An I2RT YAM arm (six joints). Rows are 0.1 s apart.
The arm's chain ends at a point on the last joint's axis. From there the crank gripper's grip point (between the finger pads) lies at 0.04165 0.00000 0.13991 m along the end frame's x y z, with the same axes.
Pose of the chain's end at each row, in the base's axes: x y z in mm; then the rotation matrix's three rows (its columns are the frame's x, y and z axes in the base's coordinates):
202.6 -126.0 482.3; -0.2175 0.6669 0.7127; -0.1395 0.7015 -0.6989; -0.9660 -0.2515 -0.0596
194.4 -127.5 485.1; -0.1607 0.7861 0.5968; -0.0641 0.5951 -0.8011; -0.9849 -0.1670 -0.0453
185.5 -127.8 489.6; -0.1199 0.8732 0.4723; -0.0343 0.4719 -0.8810; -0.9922 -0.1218 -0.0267
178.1 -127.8 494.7; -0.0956 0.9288 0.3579; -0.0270 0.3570 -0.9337; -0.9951 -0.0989 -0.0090
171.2 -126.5 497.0; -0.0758 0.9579 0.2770; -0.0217 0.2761 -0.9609; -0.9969 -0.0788 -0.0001
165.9 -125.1 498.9; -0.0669 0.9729 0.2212; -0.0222 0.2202 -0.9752; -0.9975 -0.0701 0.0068
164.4 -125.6 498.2; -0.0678 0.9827 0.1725; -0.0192 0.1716 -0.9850; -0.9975 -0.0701 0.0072
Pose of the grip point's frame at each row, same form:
293.3 -229.6 433.7; -0.2175 0.6669 0.7127; -0.1395 0.7015 -0.6989; -0.9660 -0.2515 -0.0596
271.2 -242.3 437.7; -0.1607 0.7861 0.5968; -0.0641 0.5951 -0.8011; -0.9849 -0.1670 -0.0453
246.6 -252.5 444.5; -0.1199 0.8732 0.4723; -0.0343 0.4719 -0.8810; -0.9922 -0.1218 -0.0267
224.2 -259.6 452.0; -0.0956 0.9288 0.3579; -0.0270 0.3570 -0.9337; -0.9951 -0.0989 -0.0090
206.8 -261.8 455.5; -0.0758 0.9579 0.2770; -0.0217 0.2761 -0.9609; -0.9969 -0.0788 -0.0001
194.1 -262.5 458.3; -0.0669 0.9729 0.2212; -0.0222 0.2202 -0.9752; -0.9975 -0.0701 0.0068
185.7 -264.2 457.7; -0.0678 0.9827 0.1725; -0.0192 0.1716 -0.9850; -0.9975 -0.0701 0.0072

